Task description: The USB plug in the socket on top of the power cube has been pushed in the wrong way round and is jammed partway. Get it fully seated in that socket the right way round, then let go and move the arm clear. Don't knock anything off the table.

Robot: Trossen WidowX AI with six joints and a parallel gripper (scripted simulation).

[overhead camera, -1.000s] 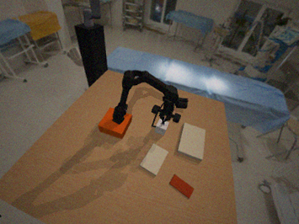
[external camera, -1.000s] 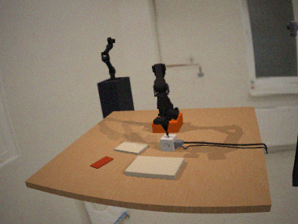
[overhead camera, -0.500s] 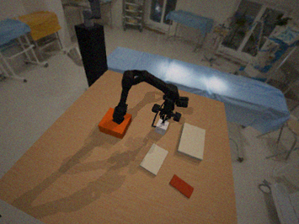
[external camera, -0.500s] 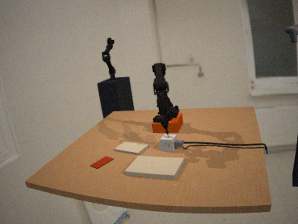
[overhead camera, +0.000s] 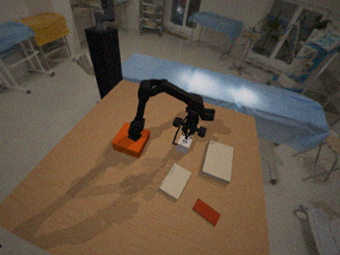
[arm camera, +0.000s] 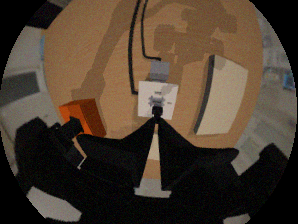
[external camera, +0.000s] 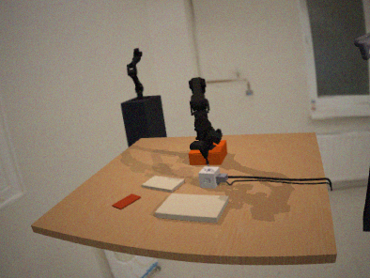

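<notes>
My gripper tip is now 20 mm above the dark USB plug. From my gripper tip the other things lie so: flat red card 290 mm to the right, 270 mm ahead, 130 mm below.
</notes>
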